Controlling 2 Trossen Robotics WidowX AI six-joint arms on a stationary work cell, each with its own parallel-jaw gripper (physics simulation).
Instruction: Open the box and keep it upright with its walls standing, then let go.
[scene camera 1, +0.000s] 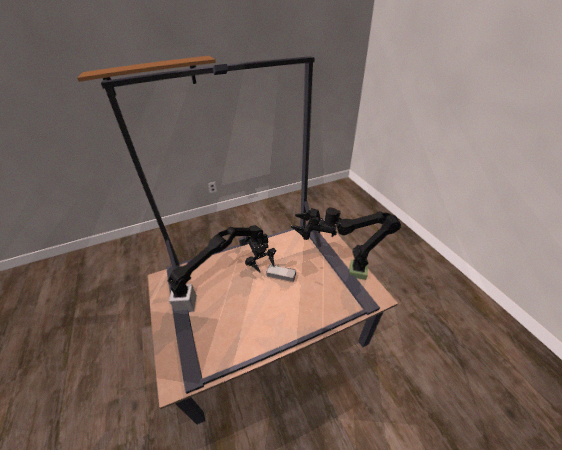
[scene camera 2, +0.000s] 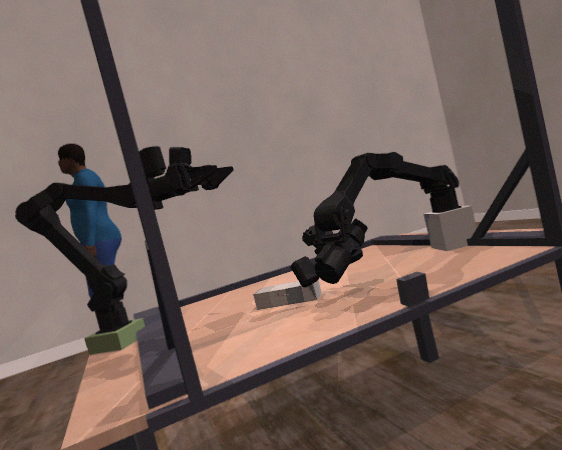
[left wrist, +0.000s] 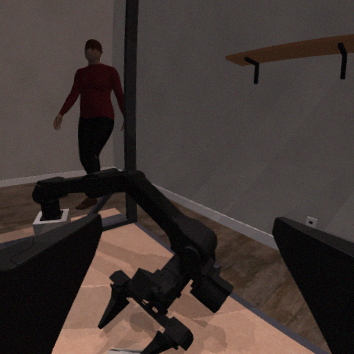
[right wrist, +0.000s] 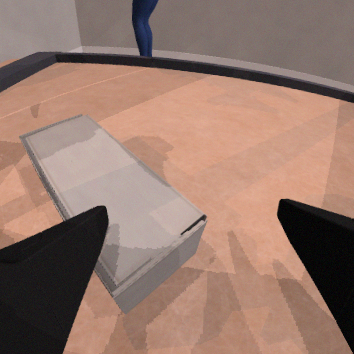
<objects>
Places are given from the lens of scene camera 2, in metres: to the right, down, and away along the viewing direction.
left gripper (scene camera 2: 225, 167): -0.13, -0.14, 0.94
right gripper (scene camera 2: 314, 273): 0.09, 0.12, 1.01
</objects>
